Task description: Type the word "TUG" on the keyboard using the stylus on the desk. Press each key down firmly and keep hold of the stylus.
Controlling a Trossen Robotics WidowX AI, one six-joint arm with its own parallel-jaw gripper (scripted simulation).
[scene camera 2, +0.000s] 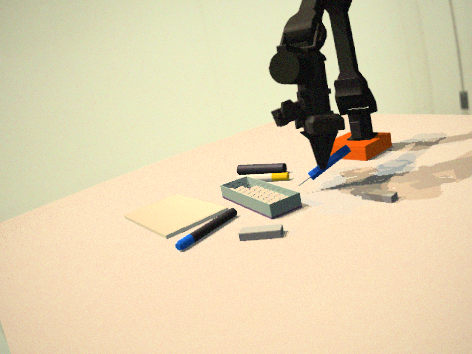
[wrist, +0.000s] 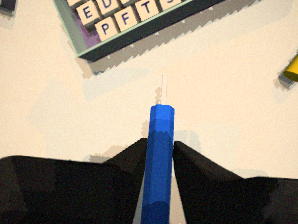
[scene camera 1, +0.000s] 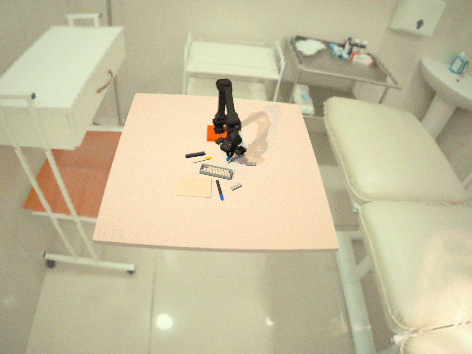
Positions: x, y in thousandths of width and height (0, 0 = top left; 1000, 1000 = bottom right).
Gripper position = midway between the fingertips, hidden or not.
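Observation:
There is a cream notepad (scene camera 2: 378, 603) that I can see, though in the wrist view the notepad is out of frame. As for my own gripper (scene camera 2: 683, 476), it is visible here, and the wrist view shows me the gripper (wrist: 539, 650) as well.

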